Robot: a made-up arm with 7 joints. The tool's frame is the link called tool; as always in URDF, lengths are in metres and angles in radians.
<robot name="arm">
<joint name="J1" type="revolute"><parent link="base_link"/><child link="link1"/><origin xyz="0.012 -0.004 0.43" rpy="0 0 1.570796"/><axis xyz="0 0 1"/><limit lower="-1.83" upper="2.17"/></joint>
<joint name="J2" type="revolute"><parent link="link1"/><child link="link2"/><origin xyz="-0.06 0.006 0.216" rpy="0 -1.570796 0"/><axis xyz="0 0 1"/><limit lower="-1.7" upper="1.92"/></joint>
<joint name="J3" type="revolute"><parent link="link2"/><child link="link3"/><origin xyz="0.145 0.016 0.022" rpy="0 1.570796 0"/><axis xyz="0 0 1"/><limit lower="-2.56" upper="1.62"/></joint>
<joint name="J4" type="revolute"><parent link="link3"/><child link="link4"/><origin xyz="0.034 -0.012 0.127" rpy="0 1.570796 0"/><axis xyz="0 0 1"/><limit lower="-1.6" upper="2.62"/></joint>
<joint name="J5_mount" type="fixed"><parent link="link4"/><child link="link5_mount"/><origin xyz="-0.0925 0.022 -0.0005"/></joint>
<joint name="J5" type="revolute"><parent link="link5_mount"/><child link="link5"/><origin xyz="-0.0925 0.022 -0.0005" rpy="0 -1.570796 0"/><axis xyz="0 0 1"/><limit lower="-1.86" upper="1.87"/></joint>
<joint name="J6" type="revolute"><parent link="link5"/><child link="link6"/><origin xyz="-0.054 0.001 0.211" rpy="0 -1.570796 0"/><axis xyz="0 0 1"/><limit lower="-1.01" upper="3.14"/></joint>
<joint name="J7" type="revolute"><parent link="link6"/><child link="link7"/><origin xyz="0.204 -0.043 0.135" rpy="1.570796 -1.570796 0"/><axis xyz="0 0 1"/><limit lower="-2.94" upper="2.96"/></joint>
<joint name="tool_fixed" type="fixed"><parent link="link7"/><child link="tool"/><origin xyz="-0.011 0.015 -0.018" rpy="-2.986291 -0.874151 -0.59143"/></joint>
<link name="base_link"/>
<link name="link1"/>
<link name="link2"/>
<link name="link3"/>
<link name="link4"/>
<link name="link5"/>
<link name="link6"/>
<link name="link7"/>
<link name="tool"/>
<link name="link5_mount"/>
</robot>
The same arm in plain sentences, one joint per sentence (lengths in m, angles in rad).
The arm has seven revolute joints in a row. What follows holds with every joint at zero, and every direction is one of the base frame's. The first joint lies 0.0120 m along +x and 0.0040 m along -y and 0.4300 m along +z from the base frame's origin and rotates about +z, from -1.8300 to 2.1700 rad. The second joint lies 0.0060 m along -x and 0.0600 m along -y and 0.2160 m along +z from the first joint and rotates about -y, from -1.7000 to 1.9200 rad. The third joint lies 0.0160 m along -x and 0.0220 m along -y and 0.1450 m along +z from the second joint and rotates about +z, from -2.5600 to 1.6200 rad. The fourth joint lies 0.0120 m along +x and 0.0340 m along +y and 0.1270 m along +z from the third joint and rotates about +y, from -1.6000 to 2.6200 rad. The fifth joint lies 0.0440 m along -x and 0.0010 m along -y and 0.1850 m along +z from the fourth joint and rotates about +z, from -1.8600 to 1.8700 rad. The sixth joint lies 0.0010 m along -x and 0.0540 m along -y and 0.2110 m along +z from the fifth joint and rotates about -y, from -1.0100 to 3.1400 rad. The seventh joint lies 0.0430 m along +x and 0.1350 m along -y and 0.2040 m along +z from the sixth joint and rotates about +x, from -2.9400 to 2.9600 rad. The tool frame, which is the frame that the pose is given for, lies 0.0180 m along -x and 0.0110 m along +y and 0.0150 m along -z from the seventh joint; its axes are the base frame's turned by roll 1.2504, pitch -0.3659 and yaw -0.6070 rad (as in URDF: about the fixed x, then y, then z).
